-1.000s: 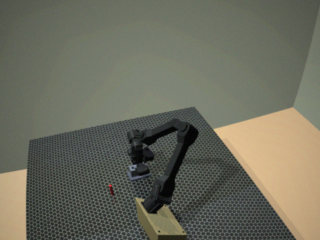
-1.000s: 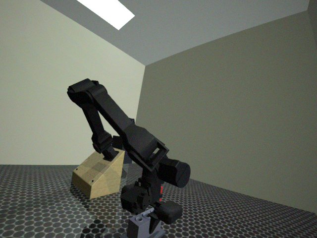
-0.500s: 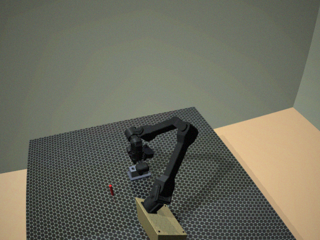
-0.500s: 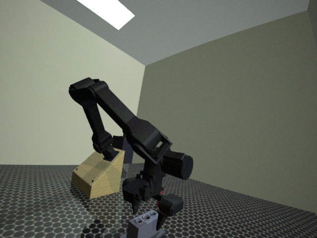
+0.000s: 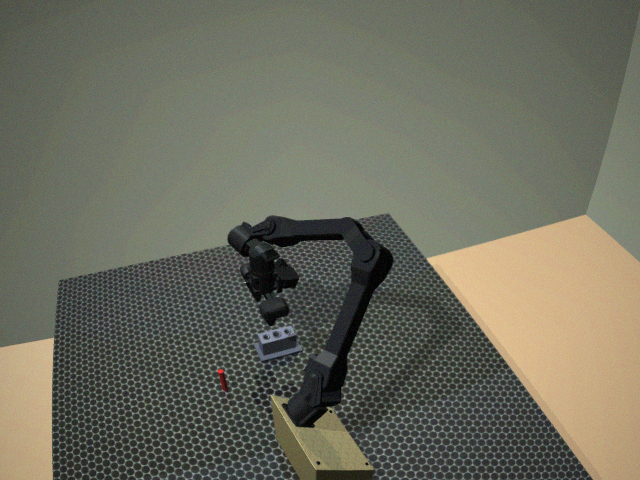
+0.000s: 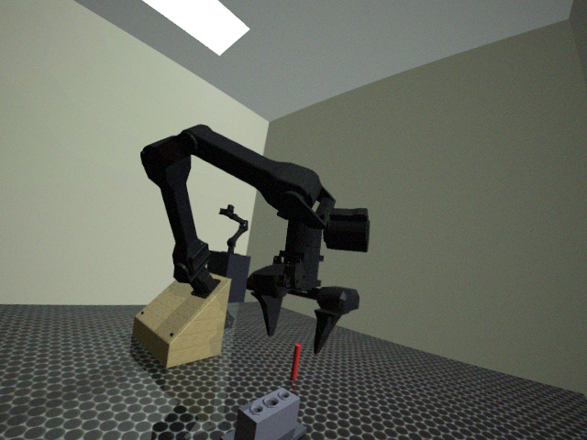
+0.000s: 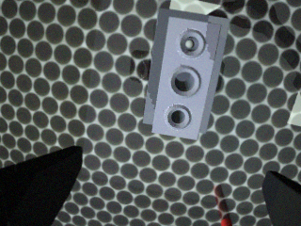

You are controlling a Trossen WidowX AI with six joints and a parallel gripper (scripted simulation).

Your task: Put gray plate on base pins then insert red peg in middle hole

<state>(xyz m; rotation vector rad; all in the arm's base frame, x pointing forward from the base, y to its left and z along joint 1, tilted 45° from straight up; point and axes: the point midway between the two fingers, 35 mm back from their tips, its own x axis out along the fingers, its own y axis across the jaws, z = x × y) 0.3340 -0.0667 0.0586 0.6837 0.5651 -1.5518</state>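
Right now my gripper tip is 8 cm past the red peg, 17 cm to the right of it and 11 cm above it. Also, from my gripper tip: gray plate: 1 cm behind, 3 cm to the right, 10 cm below; then gray base: 1 cm behind, 3 cm to the right, 14 cm below.
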